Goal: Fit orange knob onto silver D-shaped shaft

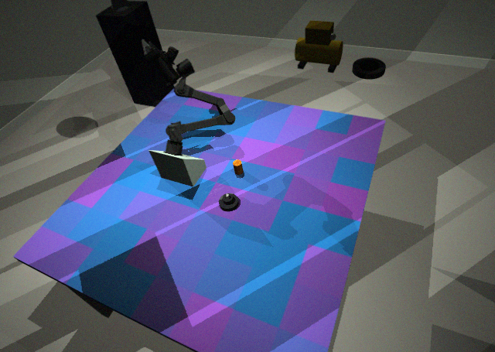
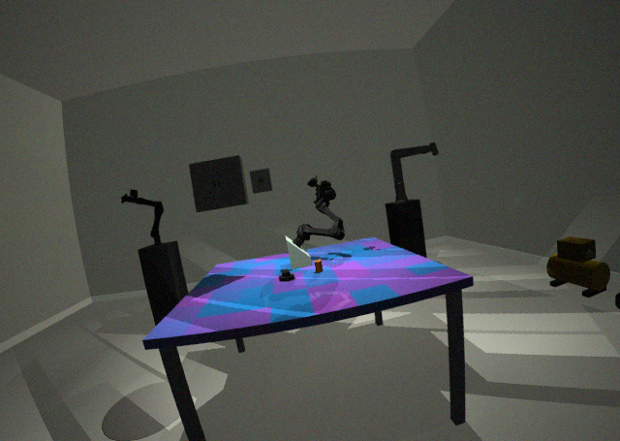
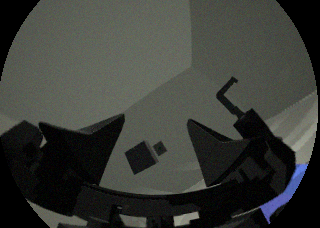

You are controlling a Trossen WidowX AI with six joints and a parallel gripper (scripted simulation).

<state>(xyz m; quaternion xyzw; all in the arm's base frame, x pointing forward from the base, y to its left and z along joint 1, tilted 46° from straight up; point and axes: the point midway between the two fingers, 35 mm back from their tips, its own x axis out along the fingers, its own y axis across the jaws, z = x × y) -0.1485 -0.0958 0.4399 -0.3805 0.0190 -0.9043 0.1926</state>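
My gripper tip is 49 cm above the orange knob, 44 cm short of it and 17 cm to the left of it. Round my gripper tip: round dark pedestal: 50 cm below, 48 cm ahead, 35 cm to the right.
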